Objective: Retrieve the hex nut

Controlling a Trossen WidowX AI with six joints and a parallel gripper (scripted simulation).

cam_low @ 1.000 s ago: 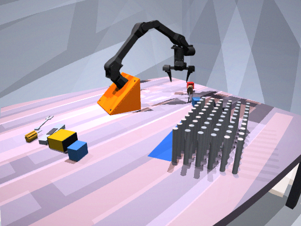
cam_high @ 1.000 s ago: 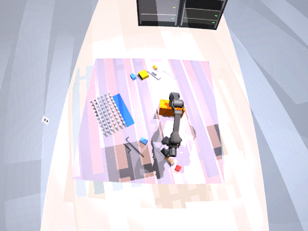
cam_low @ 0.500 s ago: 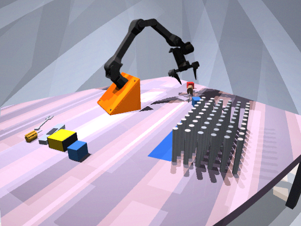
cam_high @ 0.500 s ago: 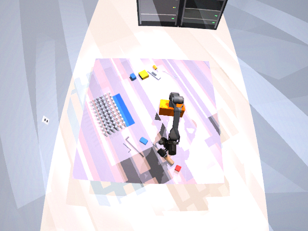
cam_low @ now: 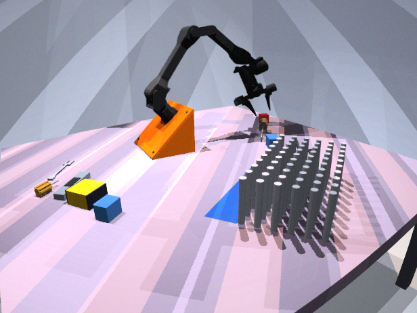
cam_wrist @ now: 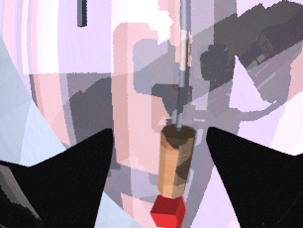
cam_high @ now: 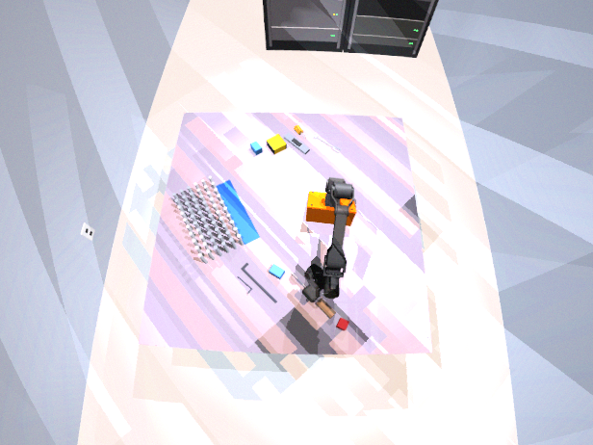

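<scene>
My gripper tip is now 3 cm short of the hook tool, 2 cm to the left of it and 7 cm above it. Also, from my gripper tip: red cube: 14 cm behind, 10 cm to the left, 6 cm below; then blue taped strip: 45 cm ahead, 34 cm to the right, 8 cm below; then yellow block: 34 cm ahead, 75 cm to the right, 6 cm below.
</scene>
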